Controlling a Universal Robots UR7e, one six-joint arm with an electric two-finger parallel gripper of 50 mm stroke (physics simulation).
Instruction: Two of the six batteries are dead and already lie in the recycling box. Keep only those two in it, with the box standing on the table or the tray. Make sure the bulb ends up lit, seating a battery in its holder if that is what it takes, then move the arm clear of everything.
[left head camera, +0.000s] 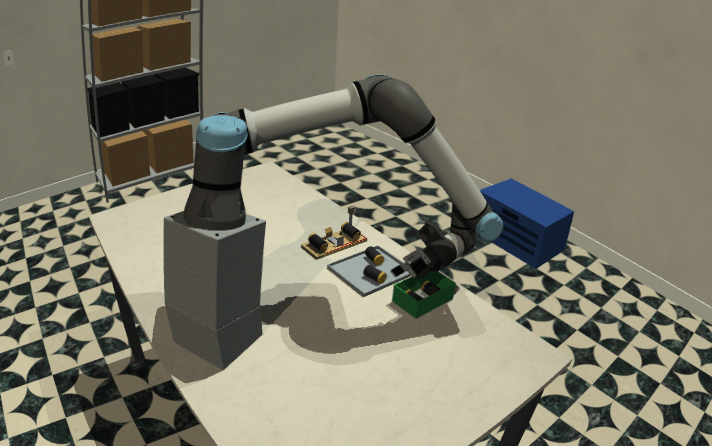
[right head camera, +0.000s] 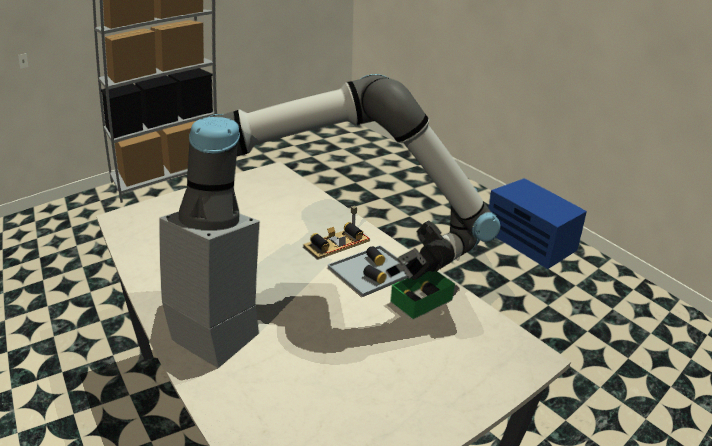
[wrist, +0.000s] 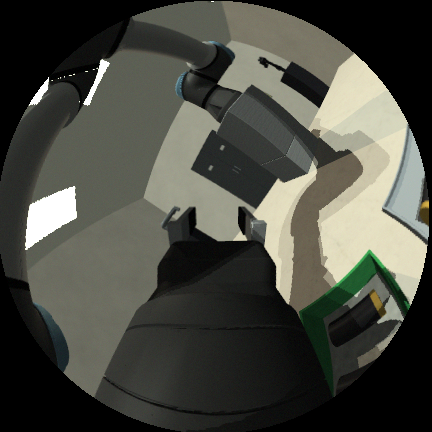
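Seen in the pictures: gripper, fingertip midpoint: (left head camera: 399, 267) (right head camera: 394, 267) (wrist: 216, 215); arm's base, link origin: (left head camera: 214, 218) (right head camera: 208, 218) (wrist: 232, 108).
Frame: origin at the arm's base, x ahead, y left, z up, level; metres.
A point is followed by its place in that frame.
The green recycling box (left head camera: 417, 308) {x 0.448, y -0.248, z -0.299 m} (right head camera: 415, 309) {x 0.451, y -0.248, z -0.302 m} (wrist: 345, 289) {x 0.450, y -0.194, z -0.299 m} stands on the table. Two black batteries lie inside, one (left head camera: 430, 286) {x 0.551, y -0.195, z -0.300 m} (right head camera: 429, 287) {x 0.550, y -0.196, z -0.301 m} (wrist: 354, 321) with its yellow end showing in the wrist view, the other partly hidden. Two batteries (left head camera: 374, 273) {x 0.467, y -0.046, z -0.304 m} (left head camera: 374, 255) {x 0.528, y 0.026, z -0.302 m} (right head camera: 374, 273) {x 0.468, y -0.047, z -0.303 m} (right head camera: 375, 255) {x 0.529, y 0.026, z -0.302 m} lie on the grey tray (left head camera: 347, 269) {x 0.444, y 0.049, z -0.333 m} (right head camera: 347, 269) {x 0.442, y 0.049, z -0.333 m} (wrist: 409, 180). Two more (left head camera: 317, 242) {x 0.424, y 0.178, z -0.297 m} (left head camera: 350, 231) {x 0.553, y 0.175, z -0.298 m} (right head camera: 319, 242) {x 0.425, y 0.176, z -0.296 m} (right head camera: 353, 230) {x 0.556, y 0.176, z -0.295 m} sit on the circuit board (left head camera: 324, 253) {x 0.433, y 0.152, z -0.326 m} (right head camera: 325, 254) {x 0.430, y 0.150, z -0.329 m}. I cannot tell whether a bulb is lit. My gripper (left head camera: 405, 269) {x 0.375, y -0.234, z -0.144 m} (right head camera: 402, 270) {x 0.375, y -0.234, z -0.144 m} (wrist: 216, 215) {x 0.375, y -0.234, z -0.144 m} is open and empty, tilted above the box and tray edge.
A small post (left head camera: 351, 216) {x 0.594, y 0.223, z -0.277 m} (right head camera: 353, 215) {x 0.592, y 0.226, z -0.274 m} rises behind the circuit board. The arm's grey pedestal (left head camera: 212, 278) {x -0.068, y -0.114, z -0.075 m} (right head camera: 207, 278) {x -0.065, y -0.121, z -0.074 m} stands on the table. A blue cabinet (left head camera: 541, 225) (right head camera: 551, 225) stands on the floor beyond the table, near the wrist joint.
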